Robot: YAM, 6 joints.
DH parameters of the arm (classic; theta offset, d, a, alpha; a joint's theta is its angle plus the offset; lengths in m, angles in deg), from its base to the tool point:
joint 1: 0 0.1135 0.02 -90
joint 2: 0 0 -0.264 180
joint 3: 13.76 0 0.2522 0
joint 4: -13.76 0 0.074 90
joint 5: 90 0 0 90
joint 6: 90 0.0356 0 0
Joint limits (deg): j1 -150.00..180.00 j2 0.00..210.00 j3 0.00..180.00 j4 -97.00..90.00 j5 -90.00..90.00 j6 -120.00..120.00
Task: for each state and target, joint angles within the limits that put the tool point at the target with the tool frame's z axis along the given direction. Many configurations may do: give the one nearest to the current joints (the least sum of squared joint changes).
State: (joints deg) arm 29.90 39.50 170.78 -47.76 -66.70 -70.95
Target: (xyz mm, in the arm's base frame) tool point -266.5 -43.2 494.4 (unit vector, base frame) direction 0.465 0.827 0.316
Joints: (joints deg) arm 14.39 31.36 145.09 -88.00 -43.27 -70.95
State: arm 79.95 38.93 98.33 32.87 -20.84 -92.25
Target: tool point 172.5 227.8 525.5 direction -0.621 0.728 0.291
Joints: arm 46.05 88.86 90.56 70.55 -72.21 -92.25
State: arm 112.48 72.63 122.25 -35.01 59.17 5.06
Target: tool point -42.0 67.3 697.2 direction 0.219 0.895 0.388
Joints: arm 144.57 84.36 156.44 -23.35 58.92 5.06
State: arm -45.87 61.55 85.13 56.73 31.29 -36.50
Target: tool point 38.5 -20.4 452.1 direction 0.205 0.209 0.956
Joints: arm -41.74 34.37 39.47 84.07 -17.01 -36.50
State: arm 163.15 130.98 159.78 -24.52 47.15 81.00
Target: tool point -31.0 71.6 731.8 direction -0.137 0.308 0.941
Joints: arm 113.31 95.15 171.99 -6.55 -0.23 81.00
